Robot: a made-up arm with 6 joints. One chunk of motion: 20 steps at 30 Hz.
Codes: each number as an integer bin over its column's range. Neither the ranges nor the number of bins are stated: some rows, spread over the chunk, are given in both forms.
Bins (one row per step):
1: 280 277 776 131 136 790
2: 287 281 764 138 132 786
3: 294 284 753 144 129 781
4: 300 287 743 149 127 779
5: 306 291 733 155 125 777
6: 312 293 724 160 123 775
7: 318 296 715 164 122 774
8: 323 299 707 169 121 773
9: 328 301 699 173 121 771
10: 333 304 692 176 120 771
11: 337 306 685 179 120 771
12: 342 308 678 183 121 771
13: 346 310 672 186 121 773
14: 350 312 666 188 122 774
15: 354 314 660 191 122 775
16: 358 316 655 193 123 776
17: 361 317 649 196 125 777
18: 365 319 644 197 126 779
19: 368 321 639 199 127 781
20: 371 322 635 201 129 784
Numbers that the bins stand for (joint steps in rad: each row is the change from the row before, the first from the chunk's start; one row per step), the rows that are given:
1: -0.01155 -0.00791 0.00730 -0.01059 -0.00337 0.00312
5: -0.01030 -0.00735 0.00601 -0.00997 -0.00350 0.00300
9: -0.00924 -0.00695 0.00499 -0.00950 -0.00355 0.00295
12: -0.00857 -0.00667 0.00436 -0.00924 -0.00355 0.00295
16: -0.00780 -0.00635 0.00367 -0.00898 -0.00352 0.00299
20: -0.00717 -0.00611 0.00307 -0.00877 -0.00345 0.00306
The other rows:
2: -0.01121 -0.00775 0.00694 -0.01041 -0.00341 0.00308
3: -0.01087 -0.00763 0.00661 -0.01025 -0.00345 0.00304
4: -0.01059 -0.00751 0.00631 -0.01012 -0.00347 0.00302
6: -0.01001 -0.00727 0.00574 -0.00984 -0.00352 0.00298
7: -0.00972 -0.00715 0.00547 -0.00973 -0.00353 0.00297
8: -0.00948 -0.00703 0.00523 -0.00960 -0.00355 0.00296
10: -0.00900 -0.00683 0.00478 -0.00942 -0.00356 0.00295
11: -0.00881 -0.00675 0.00457 -0.00934 -0.00356 0.00295
13: -0.00838 -0.00659 0.00418 -0.00916 -0.00355 0.00296
14: -0.00818 -0.00651 0.00400 -0.00911 -0.00353 0.00297
15: -0.00799 -0.00643 0.00382 -0.00903 -0.00353 0.00298
17: -0.00765 -0.00631 0.00349 -0.00890 -0.00350 0.00300
18: -0.00746 -0.00623 0.00334 -0.00887 -0.00349 0.00302
19: -0.00732 -0.00615 0.00319 -0.00882 -0.00347 0.00304

